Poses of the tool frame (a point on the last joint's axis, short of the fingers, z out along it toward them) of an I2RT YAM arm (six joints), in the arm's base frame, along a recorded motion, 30 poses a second.
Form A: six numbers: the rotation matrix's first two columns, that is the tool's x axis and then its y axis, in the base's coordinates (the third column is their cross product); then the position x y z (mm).
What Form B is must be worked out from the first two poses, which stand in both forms.
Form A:
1: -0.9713 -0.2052 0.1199 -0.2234 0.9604 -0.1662 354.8 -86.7 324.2
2: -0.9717 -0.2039 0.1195 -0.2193 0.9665 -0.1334 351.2 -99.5 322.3
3: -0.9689 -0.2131 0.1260 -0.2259 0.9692 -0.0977 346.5 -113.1 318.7
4: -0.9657 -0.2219 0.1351 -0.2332 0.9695 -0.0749 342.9 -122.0 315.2
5: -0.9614 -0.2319 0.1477 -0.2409 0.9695 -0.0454 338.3 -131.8 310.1
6: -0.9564 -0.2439 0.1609 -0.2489 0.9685 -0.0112 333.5 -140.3 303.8
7: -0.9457 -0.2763 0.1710 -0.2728 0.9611 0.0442 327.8 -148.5 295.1
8: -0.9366 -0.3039 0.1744 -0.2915 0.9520 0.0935 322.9 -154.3 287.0
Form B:
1: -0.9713 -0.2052 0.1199 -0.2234 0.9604 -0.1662 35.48 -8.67 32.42
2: -0.9717 -0.2039 0.1195 -0.2193 0.9665 -0.1334 35.12 -9.95 32.23
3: -0.9689 -0.2131 0.1260 -0.2259 0.9692 -0.0977 34.65 -11.31 31.87
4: -0.9657 -0.2219 0.1351 -0.2332 0.9695 -0.0749 34.29 -12.20 31.52
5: -0.9614 -0.2319 0.1477 -0.2409 0.9695 -0.0454 33.83 -13.18 31.01
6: -0.9564 -0.2439 0.1609 -0.2489 0.9685 -0.0112 33.35 -14.03 30.38
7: -0.9457 -0.2763 0.1710 -0.2728 0.9611 0.0442 32.78 -14.85 29.51
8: -0.9366 -0.3039 0.1744 -0.2915 0.9520 0.0935 32.29 -15.43 28.70
